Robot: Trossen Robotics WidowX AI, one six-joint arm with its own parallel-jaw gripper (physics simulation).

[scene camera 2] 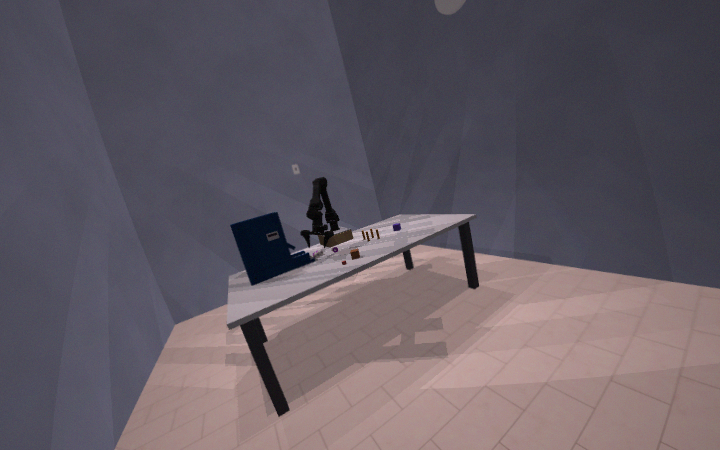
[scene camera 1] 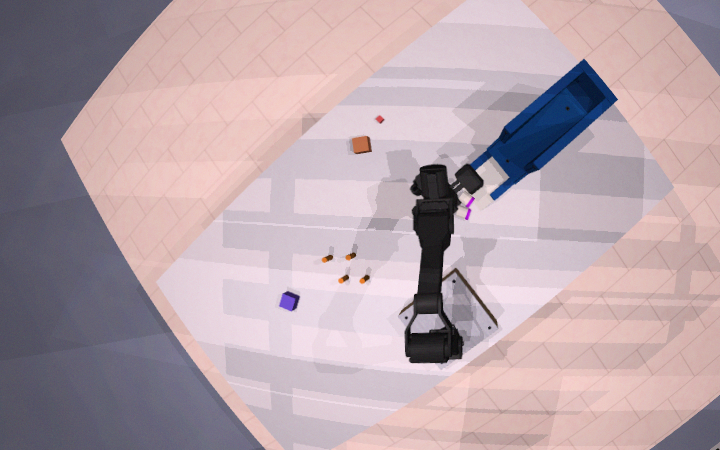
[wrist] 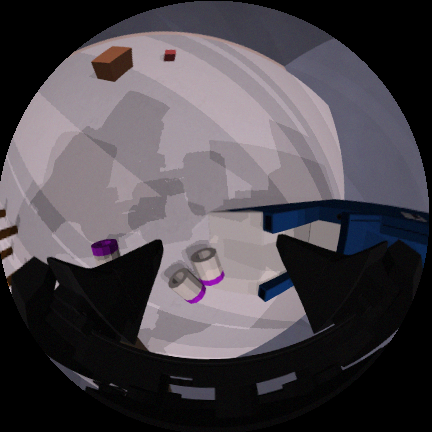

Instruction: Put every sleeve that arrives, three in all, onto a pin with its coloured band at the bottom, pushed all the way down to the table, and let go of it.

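Two pale sleeves with purple bands lie on their sides by the chute's mouth: one sleeve (scene camera 1: 466,199) (wrist: 206,266) and a second sleeve (scene camera 1: 463,212) (wrist: 187,286) close beside it. A third sleeve (scene camera 2: 335,249) (wrist: 104,247) lies apart from them, its banded end towards the top of the wrist view; the left finger covers part of it, and the arm hides it in scene camera 1. Several orange-brown pins (scene camera 1: 344,278) (scene camera 2: 371,233) stand upright with no sleeve on them. My gripper (scene camera 2: 317,245) (wrist: 220,243) is open and empty, above the table near the sleeves.
The blue chute (scene camera 1: 520,132) (scene camera 2: 260,249) (wrist: 290,220) has a pale ramp at its mouth. An orange-brown block (scene camera 1: 361,144) (wrist: 112,63) and a small red cube (scene camera 1: 379,119) (wrist: 170,55) lie beyond the arm. A purple block (scene camera 1: 288,300) (scene camera 2: 396,227) lies past the pins.
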